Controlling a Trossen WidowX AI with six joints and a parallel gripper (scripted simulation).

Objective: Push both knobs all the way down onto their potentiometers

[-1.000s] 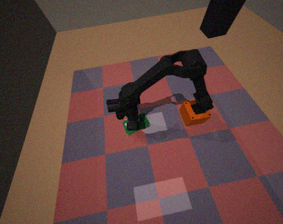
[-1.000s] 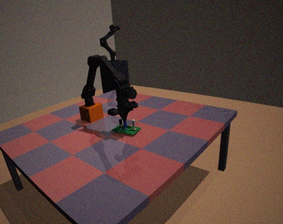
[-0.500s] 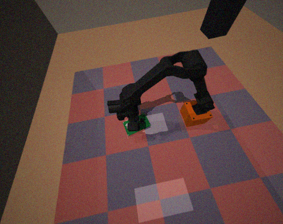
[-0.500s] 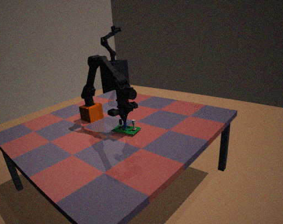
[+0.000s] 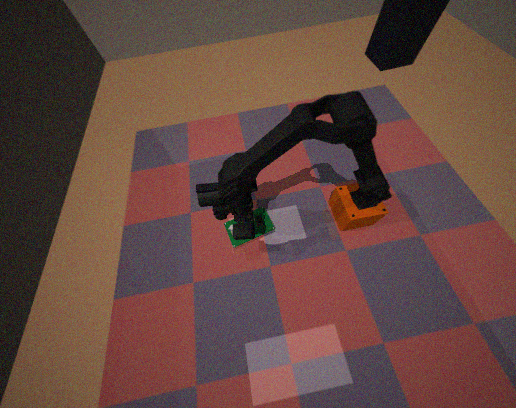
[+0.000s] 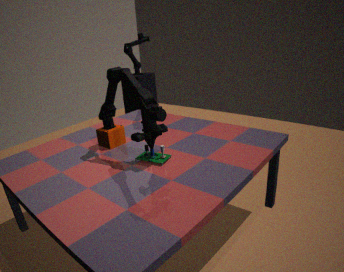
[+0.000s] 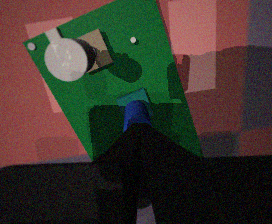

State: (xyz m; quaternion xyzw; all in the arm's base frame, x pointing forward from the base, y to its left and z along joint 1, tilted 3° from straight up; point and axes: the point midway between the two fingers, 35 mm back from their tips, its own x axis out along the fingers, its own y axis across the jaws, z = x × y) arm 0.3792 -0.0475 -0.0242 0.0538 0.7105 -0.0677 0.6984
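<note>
My gripper tip is 50 mm short of the white knob and 20 mm to the right of it. Also, from my gripper tip: blue knob 20 mm below.
</note>
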